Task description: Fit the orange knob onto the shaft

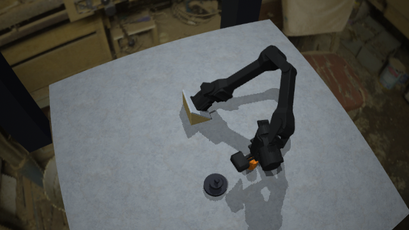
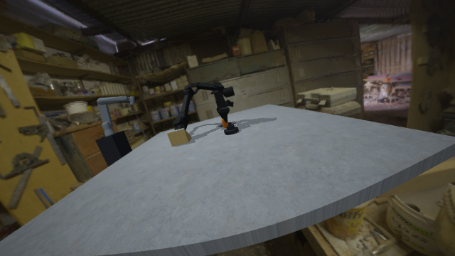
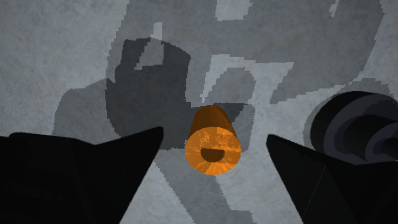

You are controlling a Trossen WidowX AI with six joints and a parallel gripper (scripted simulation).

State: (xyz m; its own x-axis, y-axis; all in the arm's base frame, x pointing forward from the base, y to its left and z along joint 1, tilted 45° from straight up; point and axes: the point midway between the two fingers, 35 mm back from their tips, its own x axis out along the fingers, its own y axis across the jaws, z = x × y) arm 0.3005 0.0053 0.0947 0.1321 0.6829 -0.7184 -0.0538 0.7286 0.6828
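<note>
Now: gripper tip 1 cm above the orange knob. Round my gripper tip: dark round pedestal 1 cm ahead, 15 cm to the right, 1 cm below.
</note>
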